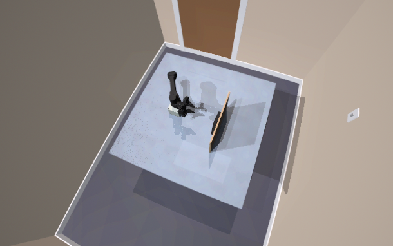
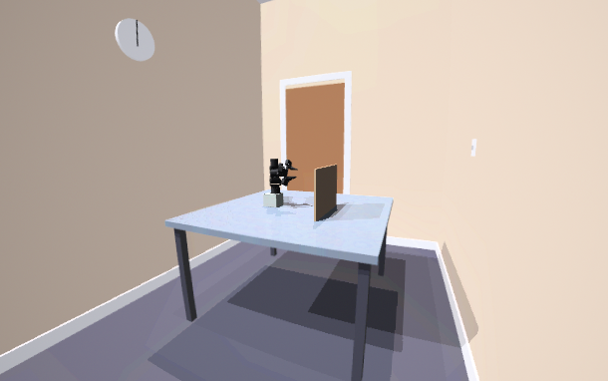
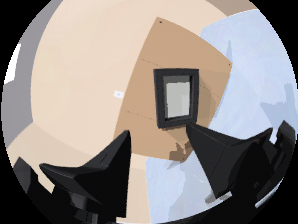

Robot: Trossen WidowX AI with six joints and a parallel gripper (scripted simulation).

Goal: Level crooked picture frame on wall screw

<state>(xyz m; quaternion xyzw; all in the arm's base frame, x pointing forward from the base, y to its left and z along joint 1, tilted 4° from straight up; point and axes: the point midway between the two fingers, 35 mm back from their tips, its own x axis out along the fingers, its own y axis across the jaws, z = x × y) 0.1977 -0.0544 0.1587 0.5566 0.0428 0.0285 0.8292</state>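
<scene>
The picture frame is 20 cm ahead of my gripper tip, 1 cm to the left of it and 9 cm below it. From my gripper tip the other things lie so: tan wall panel: 21 cm ahead, 2 cm to the left, 11 cm below.
</scene>
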